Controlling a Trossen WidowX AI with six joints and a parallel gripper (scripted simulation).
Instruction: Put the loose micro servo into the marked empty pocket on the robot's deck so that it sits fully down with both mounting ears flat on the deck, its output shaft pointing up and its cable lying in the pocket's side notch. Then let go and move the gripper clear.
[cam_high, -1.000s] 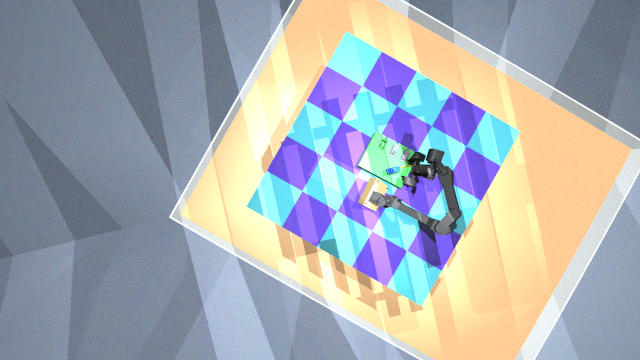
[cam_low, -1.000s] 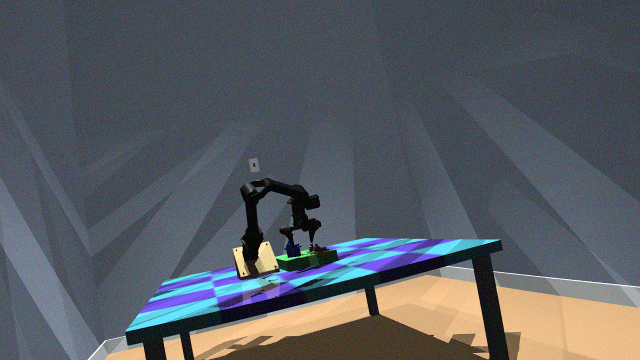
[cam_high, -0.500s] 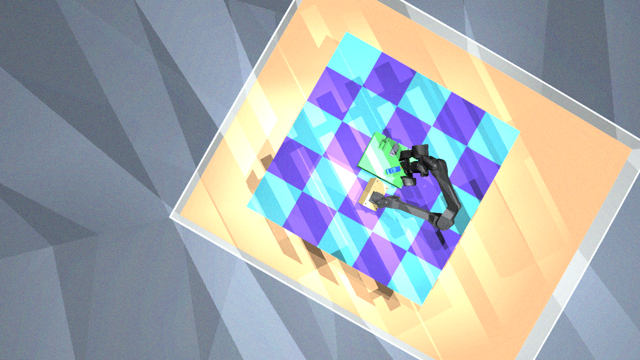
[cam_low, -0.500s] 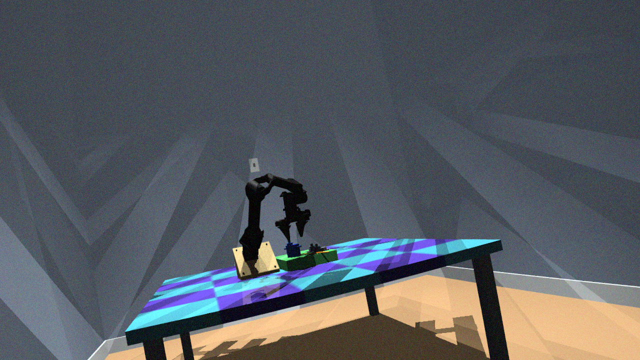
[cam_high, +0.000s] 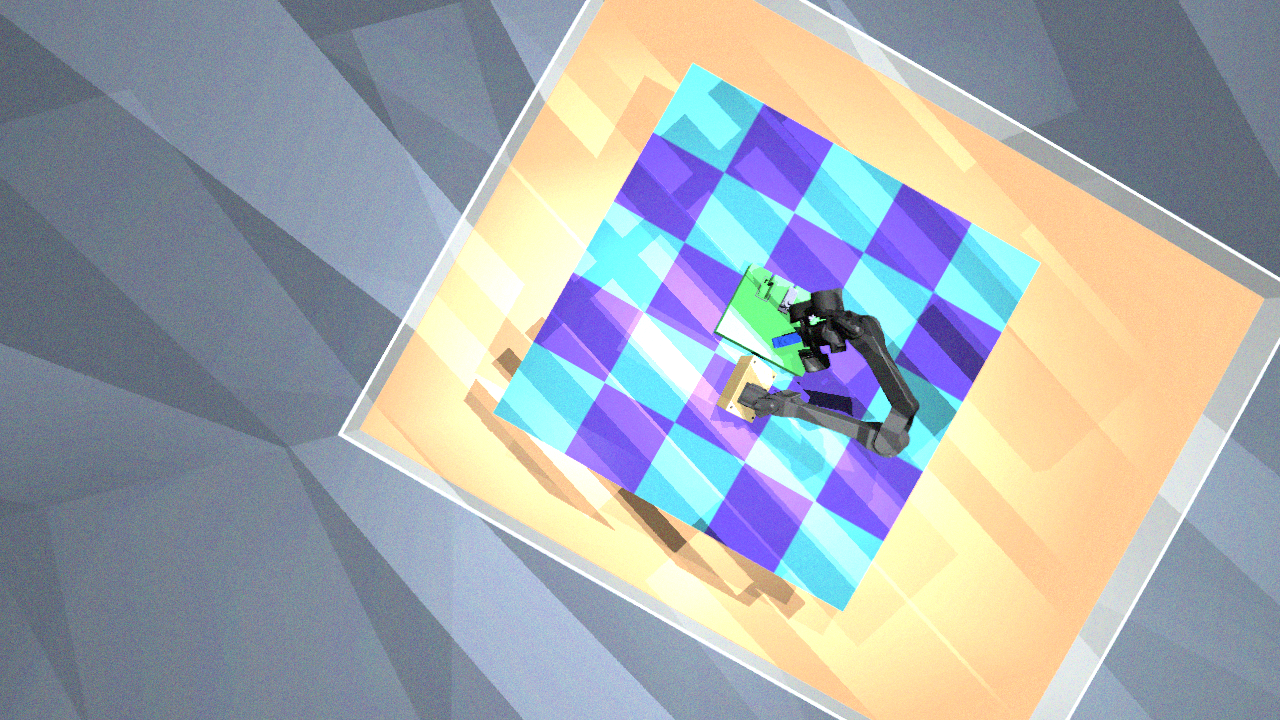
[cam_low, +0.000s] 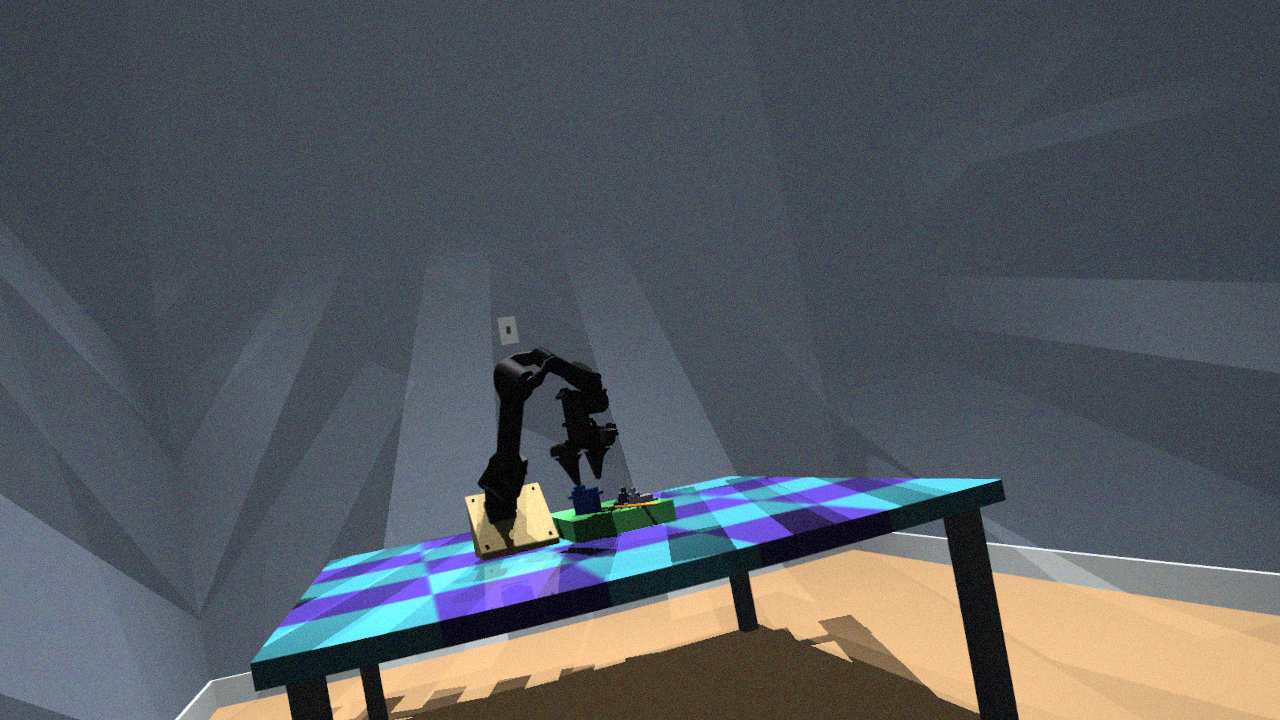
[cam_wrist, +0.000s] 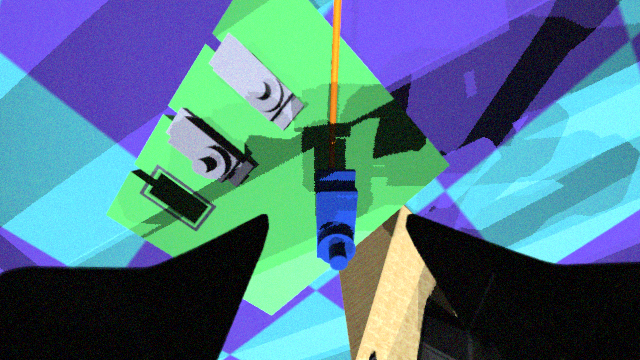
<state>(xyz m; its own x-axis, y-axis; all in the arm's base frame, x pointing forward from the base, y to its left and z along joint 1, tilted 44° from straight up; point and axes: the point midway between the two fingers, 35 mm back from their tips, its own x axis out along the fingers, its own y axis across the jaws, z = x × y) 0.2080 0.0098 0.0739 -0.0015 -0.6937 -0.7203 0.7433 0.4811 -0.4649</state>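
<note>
Right now my gripper tip is 5 cm to the right of the green robot deck and 10 cm above it.
</note>
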